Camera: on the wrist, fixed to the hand. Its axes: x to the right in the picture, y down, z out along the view.
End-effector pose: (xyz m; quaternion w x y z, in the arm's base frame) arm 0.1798 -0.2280 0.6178 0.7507 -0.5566 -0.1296 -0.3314
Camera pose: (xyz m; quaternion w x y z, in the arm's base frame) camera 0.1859 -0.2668 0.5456 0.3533 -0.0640 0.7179 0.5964
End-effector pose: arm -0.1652 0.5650 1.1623 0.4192 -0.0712 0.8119 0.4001
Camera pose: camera -0.2115 0.5524 1.2290 0.5738 -0.6913 -0.1698 -0.4051
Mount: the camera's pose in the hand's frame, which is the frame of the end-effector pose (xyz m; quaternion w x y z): -0.0224 0.0518 -0.0597 0.0102 -0.0120 0.2316 0.9727
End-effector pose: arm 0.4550 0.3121 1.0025 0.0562 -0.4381 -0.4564 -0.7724
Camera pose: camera 0.4565 0.2302 1.0082 0.8523 -0.2702 0.4438 -0.0602
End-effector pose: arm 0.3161 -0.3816 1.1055 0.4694 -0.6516 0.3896 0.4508
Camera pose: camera 0.2746 -0.4504 1.1225 0.5318 -0.2623 -0.7411 -0.3150
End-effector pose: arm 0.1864 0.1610 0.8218 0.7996 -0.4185 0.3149 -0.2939
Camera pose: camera 0.1383 0.1732 0.7564 0.2161 0.3605 0.5990 0.6816
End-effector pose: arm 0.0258 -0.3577 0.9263 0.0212 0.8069 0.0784 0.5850
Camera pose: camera -0.0323 -0.4156 0.9305 0.5773 0.0513 0.7862 -0.2144
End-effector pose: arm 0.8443 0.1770 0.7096 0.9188 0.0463 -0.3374 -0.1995
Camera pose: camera 0.8843 0.2304 0.6617 0.2821 -0.2925 0.1667 0.8984
